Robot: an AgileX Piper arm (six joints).
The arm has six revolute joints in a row. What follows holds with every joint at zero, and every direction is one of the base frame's.
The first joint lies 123 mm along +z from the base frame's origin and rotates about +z.
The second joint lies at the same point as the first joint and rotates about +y.
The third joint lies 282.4 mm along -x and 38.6 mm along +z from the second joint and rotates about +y.
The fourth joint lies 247.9 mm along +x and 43.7 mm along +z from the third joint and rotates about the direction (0.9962, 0, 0.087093).
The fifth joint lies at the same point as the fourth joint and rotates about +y.
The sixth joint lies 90.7 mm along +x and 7.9 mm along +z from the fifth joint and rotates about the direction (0.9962, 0, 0.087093).
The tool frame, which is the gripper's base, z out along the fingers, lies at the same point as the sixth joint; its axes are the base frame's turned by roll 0, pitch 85.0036 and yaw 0 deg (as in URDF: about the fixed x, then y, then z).
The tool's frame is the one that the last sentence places.
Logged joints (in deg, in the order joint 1, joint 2, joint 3, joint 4, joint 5, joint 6), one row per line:
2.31, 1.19, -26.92, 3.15, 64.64, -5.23
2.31, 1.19, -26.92, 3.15, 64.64, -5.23
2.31, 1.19, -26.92, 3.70, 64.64, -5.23
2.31, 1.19, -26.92, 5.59, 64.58, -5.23
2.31, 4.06, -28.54, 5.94, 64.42, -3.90
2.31, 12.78, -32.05, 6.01, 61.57, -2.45
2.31, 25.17, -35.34, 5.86, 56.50, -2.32
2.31, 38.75, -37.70, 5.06, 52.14, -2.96
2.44, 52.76, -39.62, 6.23, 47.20, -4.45
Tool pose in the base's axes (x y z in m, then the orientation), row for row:
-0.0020, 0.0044, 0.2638, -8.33, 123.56, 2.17
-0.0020, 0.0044, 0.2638, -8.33, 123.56, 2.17
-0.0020, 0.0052, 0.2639, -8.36, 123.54, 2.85
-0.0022, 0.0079, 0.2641, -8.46, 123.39, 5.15
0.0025, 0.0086, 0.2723, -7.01, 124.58, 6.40
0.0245, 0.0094, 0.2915, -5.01, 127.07, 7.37
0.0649, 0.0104, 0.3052, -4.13, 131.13, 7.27
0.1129, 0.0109, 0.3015, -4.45, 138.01, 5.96
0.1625, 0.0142, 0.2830, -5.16, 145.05, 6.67
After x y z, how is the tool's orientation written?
As a rotation vector, in degrees.
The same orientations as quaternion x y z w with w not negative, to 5 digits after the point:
-0.05934, 0.88024, 0.01546, 0.47055
-0.05934, 0.88024, 0.01546, 0.47055
-0.05956, 0.88011, 0.02030, 0.47059
-0.06028, 0.87924, 0.03670, 0.47111
-0.04975, 0.88421, 0.04542, 0.46220
-0.03526, 0.89422, 0.05186, 0.44321
-0.02865, 0.90954, 0.05043, 0.41154
-0.03008, 0.93288, 0.04029, 0.35665
-0.03390, 0.95288, 0.04382, 0.29825

